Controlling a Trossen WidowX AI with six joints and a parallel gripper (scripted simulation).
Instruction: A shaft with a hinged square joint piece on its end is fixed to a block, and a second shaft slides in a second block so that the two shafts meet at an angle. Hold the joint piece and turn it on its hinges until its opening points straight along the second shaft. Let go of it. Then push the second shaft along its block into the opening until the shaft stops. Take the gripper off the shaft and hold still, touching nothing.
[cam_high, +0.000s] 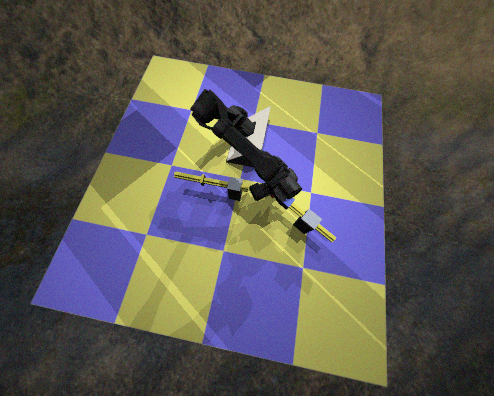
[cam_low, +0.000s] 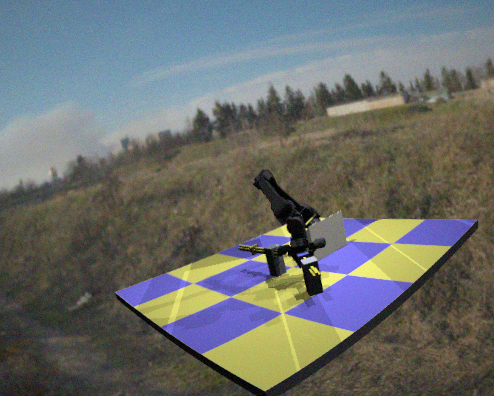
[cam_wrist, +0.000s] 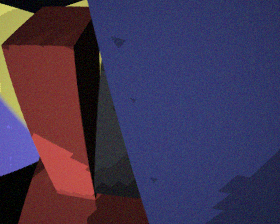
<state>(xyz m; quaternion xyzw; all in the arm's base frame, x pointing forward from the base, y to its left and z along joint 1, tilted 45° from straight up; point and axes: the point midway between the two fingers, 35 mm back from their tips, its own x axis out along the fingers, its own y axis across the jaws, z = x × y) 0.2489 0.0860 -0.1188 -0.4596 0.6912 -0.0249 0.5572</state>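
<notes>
My gripper tip is 50 mm below the red joint piece, 10 mm to the right of it and 10 mm short of it.
</notes>
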